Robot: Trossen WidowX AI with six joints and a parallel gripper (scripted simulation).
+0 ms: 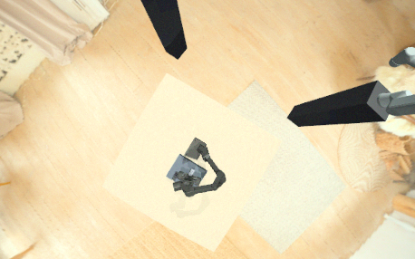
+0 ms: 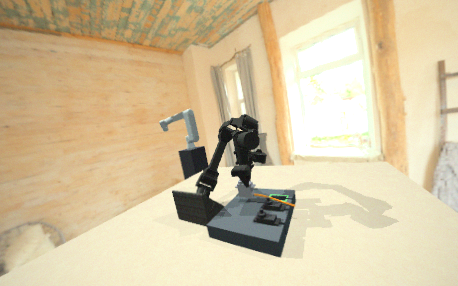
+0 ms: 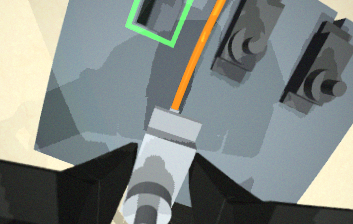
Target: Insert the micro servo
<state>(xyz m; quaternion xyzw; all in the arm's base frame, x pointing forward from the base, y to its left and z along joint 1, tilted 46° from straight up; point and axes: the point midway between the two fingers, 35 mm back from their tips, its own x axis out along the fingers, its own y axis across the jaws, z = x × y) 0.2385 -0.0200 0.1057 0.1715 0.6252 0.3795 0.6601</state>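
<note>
Right now the robot deck is 1 cm behind my gripper tip, 3 cm to the right of it and 9 cm below it.
</note>
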